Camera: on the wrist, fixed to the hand. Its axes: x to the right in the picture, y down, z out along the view.
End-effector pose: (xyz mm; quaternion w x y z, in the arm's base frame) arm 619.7 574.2 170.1 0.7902 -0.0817 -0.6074 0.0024
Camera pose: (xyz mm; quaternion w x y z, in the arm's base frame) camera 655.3 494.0 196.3 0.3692 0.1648 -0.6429 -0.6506
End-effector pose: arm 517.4 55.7 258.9 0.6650 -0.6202 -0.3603 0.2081
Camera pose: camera 548.9 37.7 343.0 0.3528 -0.2823 -0.8572 -0.2470
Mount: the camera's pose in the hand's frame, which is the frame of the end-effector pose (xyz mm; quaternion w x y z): 26.2 -79.2 -37.8 0.6672 -0.2363 -0.2310 -0.6676
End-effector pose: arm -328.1 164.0 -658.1 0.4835 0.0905 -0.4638 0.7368
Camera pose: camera -266.6 217.7 -616.6 0.7287 0.4260 -0.5348 0.0383
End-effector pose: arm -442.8 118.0 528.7 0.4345 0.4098 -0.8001 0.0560
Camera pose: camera -370.0 66.8 550.3 0.2393 0.7178 -0.3738 -0.5364
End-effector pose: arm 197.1 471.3 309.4 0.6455 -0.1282 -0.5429 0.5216
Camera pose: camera 267.5 474.2 368.0 0.6232 0.2449 -0.7202 -0.1816
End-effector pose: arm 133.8 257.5 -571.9 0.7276 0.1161 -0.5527 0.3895
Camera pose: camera 218.1 238.6 -541.4 0.6452 0.3645 -0.5513 -0.3833
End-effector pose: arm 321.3 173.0 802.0 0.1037 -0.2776 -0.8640 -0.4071
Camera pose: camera 253.3 113.8 785.9 0.4678 -0.2730 0.6895 0.4809
